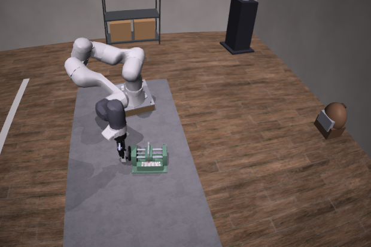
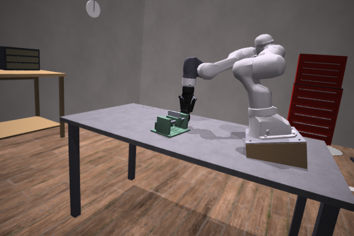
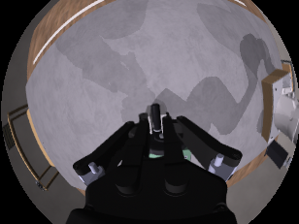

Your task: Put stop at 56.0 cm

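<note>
The stop carriage is 4 cm ahead of my hand, 14 cm to the left of it and 3 cm above it. From my hand the other things lie so: black handwheel: 2 cm to the left, 1 cm below.
</note>
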